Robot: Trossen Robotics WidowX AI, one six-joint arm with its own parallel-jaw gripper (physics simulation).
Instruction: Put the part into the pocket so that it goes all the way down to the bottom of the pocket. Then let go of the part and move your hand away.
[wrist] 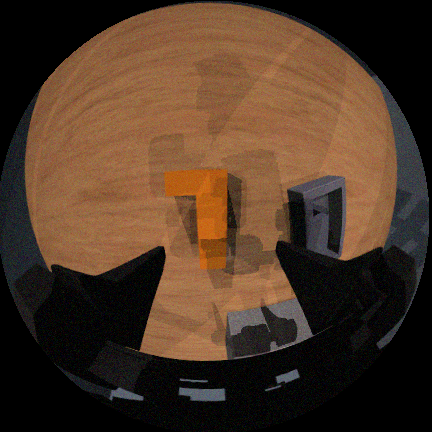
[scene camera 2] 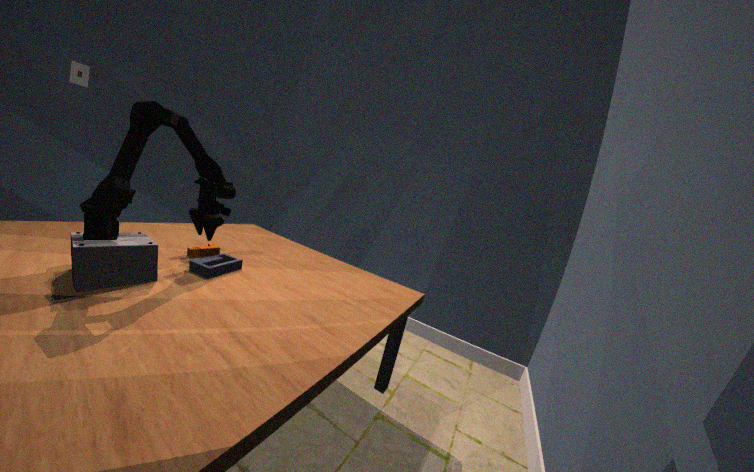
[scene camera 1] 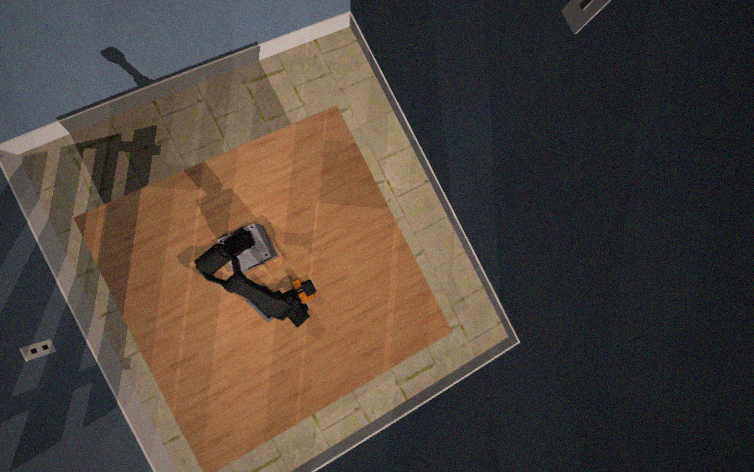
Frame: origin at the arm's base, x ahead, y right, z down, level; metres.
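Where they show: gripper, between the fingertips: (wrist: 221, 249) (scene camera 2: 204, 237) (scene camera 1: 296, 292); arm's base, origin of its link: (scene camera 2: 100, 237) (scene camera 1: 245, 240).
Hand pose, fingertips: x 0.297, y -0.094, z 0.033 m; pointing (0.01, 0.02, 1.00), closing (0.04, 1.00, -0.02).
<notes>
Each offset is from my fingertips to the centre of the thing. Level surfaces: height alone.
An orange L-shaped part {dx +0.004, dy -0.021, dz +0.057 m} (scene camera 1: 306, 297) (scene camera 2: 203, 251) (wrist: 212, 210) lies flat on the table. In the wrist view its short arm points left at the far end and its long arm runs toward the fingers. A blue-grey block with an L-shaped pocket {dx -0.008, dy +0.158, dz +0.053 m} (scene camera 2: 215, 266) (wrist: 315, 220) stands beside it, at the right in the wrist view; the right finger overlaps its lower edge there. The arm hides most of the block in scene camera 1. My gripper (scene camera 2: 204, 236) (wrist: 221, 249) is open and empty, pointing down a little above the part, with a finger on either side of the long arm in the wrist view.
The grey base box (scene camera 1: 258, 244) (scene camera 2: 114, 264) (wrist: 267, 327) of the arm stands on the wooden table {dz +0.072 m} (scene camera 1: 356, 250) (scene camera 2: 250, 345) (wrist: 125, 100), close to the part and the block. Shadows of the arm fall across the table.
</notes>
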